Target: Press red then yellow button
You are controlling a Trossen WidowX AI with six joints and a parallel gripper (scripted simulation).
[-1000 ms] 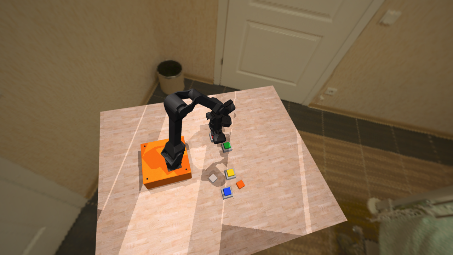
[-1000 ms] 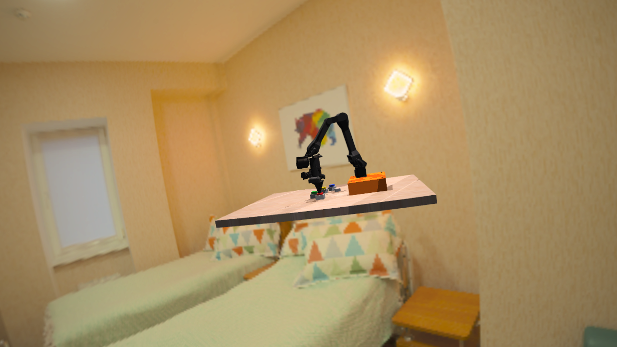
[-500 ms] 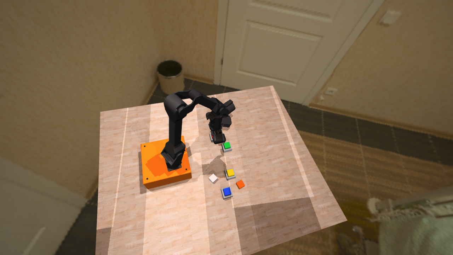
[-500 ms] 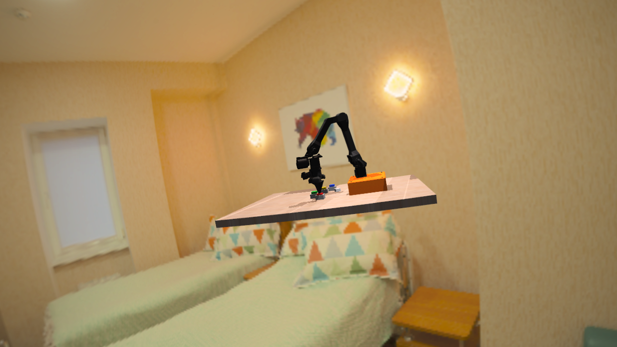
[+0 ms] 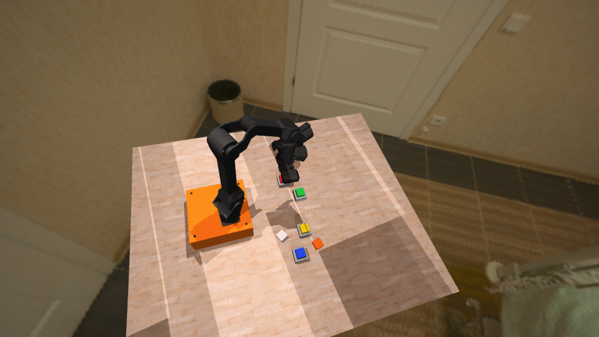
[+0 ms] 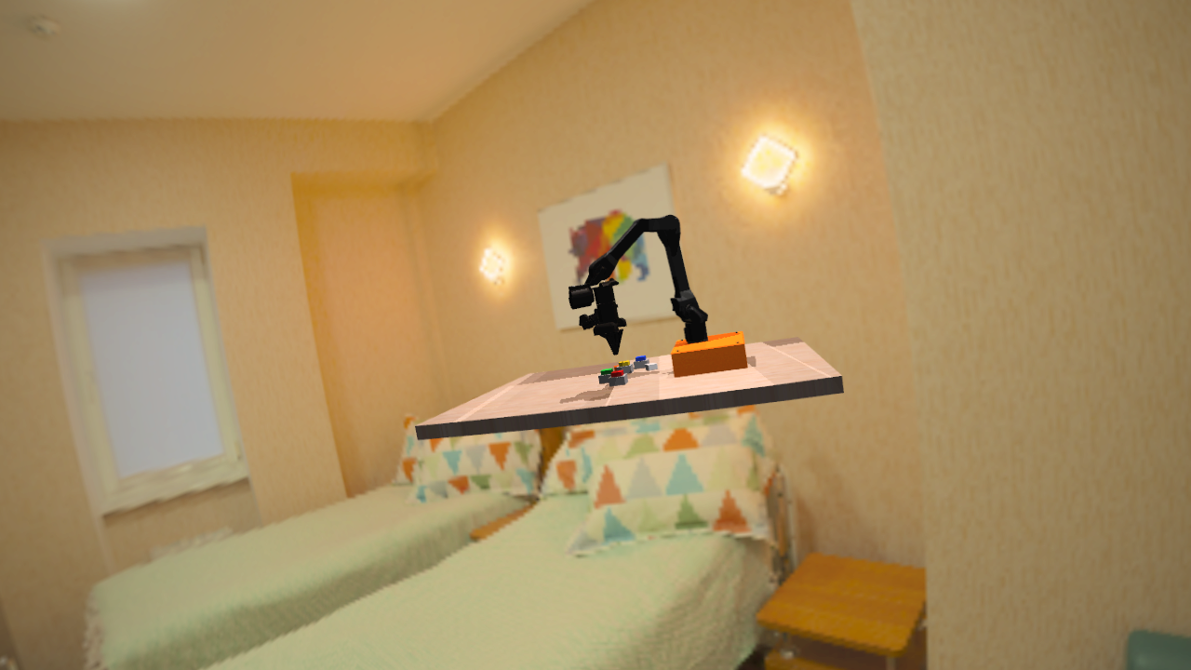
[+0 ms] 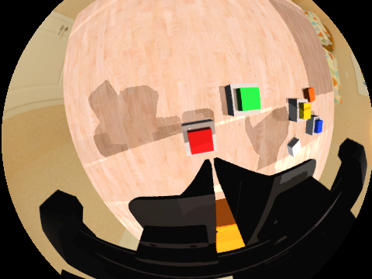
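Now: gripper tip 6 cm above the red button. Round my gripper tip: white block 8 cm behind, 22 cm to the right, 8 cm below; green button 5 cm ahead, 8 cm to the right, 6 cm below; yellow button 1 cm ahead, 23 cm to the right, 6 cm below.
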